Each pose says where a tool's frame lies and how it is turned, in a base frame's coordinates. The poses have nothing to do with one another.
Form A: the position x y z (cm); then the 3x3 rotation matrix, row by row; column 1 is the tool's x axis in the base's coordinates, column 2 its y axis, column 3 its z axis. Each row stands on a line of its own.
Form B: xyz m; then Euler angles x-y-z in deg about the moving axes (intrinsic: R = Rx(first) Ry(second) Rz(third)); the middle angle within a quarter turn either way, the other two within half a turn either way. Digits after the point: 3 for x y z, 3 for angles.
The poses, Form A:
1:
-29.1 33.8 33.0
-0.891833 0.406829 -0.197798
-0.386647 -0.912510 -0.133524
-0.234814 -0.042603 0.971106
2:
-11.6 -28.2 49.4
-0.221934 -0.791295 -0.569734
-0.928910 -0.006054 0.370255
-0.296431 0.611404 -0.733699
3:
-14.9 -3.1 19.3
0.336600 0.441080 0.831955
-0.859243 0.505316 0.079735
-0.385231 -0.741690 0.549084
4:
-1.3 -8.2 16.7
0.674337 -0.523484 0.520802
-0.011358 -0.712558 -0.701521
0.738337 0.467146 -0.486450
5:
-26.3 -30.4 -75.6
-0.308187 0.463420 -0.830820
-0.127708 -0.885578 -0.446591
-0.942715 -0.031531 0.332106
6:
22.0 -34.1 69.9
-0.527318 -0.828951 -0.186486
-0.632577 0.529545 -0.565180
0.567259 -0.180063 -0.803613
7:
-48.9 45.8 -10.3
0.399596 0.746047 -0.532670
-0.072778 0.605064 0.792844
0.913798 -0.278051 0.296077
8:
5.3 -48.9 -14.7
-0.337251 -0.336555 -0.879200
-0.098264 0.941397 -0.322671
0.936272 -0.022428 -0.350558
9:
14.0 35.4 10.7
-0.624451 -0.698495 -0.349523
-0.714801 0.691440 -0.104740
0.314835 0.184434 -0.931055
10:
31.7 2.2 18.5
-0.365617 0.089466 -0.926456
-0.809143 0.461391 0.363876
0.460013 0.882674 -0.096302
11:
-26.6 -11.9 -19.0
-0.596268 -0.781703 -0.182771
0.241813 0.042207 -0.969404
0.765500 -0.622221 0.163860
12:
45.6 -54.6 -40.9
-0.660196 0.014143 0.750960
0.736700 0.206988 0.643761
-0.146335 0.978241 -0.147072
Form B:
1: -0.291 0.338 0.330 7.829 -11.408 -155.479
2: -0.116 -0.282 0.494 -153.223 -34.732 105.667
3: -0.149 -0.031 0.193 -8.262 56.300 -52.652
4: -0.013 -0.082 0.167 124.738 31.386 37.822
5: -0.263 -0.304 -0.756 53.364 -56.183 -123.625
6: 0.220 -0.341 0.699 144.881 -10.748 122.462
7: -0.489 0.458 -0.103 -69.523 -32.186 -61.826
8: 0.053 -0.489 -0.147 137.372 -61.546 135.059
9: 0.140 0.354 0.107 173.581 -20.458 131.797
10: 0.317 0.022 0.185 -104.824 -67.889 -166.250
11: -0.266 -0.119 -0.190 80.406 -10.531 127.336
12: 0.456 -0.546 -0.409 -102.869 48.674 -178.773
